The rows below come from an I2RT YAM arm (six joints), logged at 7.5 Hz.
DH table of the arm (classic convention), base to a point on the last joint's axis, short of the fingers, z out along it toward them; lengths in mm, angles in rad. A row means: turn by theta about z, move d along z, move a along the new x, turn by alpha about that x. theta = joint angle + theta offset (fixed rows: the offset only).
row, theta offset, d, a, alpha
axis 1, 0, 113.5, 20, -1.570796
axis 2, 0, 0, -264, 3.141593
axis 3, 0.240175, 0, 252.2, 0
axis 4, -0.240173, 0, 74, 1.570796
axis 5, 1.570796, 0, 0, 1.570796
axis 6, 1.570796, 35.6, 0, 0
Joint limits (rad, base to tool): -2.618..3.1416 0..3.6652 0..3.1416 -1.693..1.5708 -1.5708..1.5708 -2.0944..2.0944
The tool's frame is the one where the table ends.
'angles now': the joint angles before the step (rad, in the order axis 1, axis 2, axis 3, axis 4, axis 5, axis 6). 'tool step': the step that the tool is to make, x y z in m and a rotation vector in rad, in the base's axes. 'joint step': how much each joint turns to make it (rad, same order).
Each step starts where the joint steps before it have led.
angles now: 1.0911, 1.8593, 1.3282, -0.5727, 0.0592, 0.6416
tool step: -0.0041, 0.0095, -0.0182, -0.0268, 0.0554, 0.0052
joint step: 0.0179, 0.0600, 0.0148, -0.0051, -0.0282, 0.0274
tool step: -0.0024, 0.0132, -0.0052, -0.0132, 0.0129, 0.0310
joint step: 0.0190, 0.0504, 0.0522, -0.0191, -0.0101, -0.0087
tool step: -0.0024, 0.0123, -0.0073, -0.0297, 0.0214, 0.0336
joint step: 0.0169, 0.0568, 0.0584, -0.0373, -0.0126, -0.0129
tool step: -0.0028, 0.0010, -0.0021, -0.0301, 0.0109, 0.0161
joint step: 0.0071, 0.0121, 0.0143, -0.0340, -0.0008, -0.0093
